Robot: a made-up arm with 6 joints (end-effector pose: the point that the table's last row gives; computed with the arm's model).
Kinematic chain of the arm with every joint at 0, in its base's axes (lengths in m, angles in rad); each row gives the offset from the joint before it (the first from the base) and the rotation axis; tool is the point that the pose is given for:
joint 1: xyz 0 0 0.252 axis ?
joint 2: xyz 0 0 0 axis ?
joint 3: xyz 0 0 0.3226 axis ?
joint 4: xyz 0 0 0 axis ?
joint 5: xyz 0.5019 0 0 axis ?
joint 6: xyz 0 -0.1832 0 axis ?
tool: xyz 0 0 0
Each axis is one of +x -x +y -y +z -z.
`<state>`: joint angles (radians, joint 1 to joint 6).
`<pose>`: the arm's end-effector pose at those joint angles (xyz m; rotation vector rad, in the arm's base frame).
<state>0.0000 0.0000 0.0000 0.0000 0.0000 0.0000</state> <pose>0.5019 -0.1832 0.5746 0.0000 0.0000 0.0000</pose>
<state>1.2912 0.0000 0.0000 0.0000 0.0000 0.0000</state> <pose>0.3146 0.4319 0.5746 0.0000 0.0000 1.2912</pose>
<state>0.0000 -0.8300 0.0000 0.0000 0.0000 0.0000</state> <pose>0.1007 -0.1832 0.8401 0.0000 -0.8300 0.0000</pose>
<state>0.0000 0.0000 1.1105 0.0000 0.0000 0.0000</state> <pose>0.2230 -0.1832 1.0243 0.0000 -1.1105 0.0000</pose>
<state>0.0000 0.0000 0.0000 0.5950 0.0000 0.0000</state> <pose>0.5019 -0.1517 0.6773 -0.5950 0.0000 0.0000</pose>
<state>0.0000 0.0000 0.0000 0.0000 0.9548 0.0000</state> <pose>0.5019 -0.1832 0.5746 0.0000 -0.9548 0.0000</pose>
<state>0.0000 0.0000 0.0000 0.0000 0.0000 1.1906</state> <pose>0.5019 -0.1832 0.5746 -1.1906 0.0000 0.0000</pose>
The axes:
joint 1: +z
joint 2: +y
joint 3: -y
joint 4: -x
joint 5: -y
joint 6: -x

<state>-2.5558 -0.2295 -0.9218 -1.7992 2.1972 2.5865</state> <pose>-0.1429 -0.1446 0.1084 -1.1582 -1.3699 0.9284</pose>
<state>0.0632 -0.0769 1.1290 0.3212 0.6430 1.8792</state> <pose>0.1111 -0.1671 1.0631 -1.5178 -1.2185 -1.7853</pose>
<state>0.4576 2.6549 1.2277 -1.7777 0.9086 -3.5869</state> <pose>0.0240 0.0538 -0.5555 -1.7026 1.4878 0.2450</pose>
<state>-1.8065 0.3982 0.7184 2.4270 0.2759 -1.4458</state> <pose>0.0029 -0.5804 0.8213 -0.8629 0.7520 -1.5219</pose>
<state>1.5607 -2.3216 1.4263 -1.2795 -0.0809 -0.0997</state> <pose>0.0451 -0.7488 -0.1099 -0.8817 1.5976 -0.6758</pose>
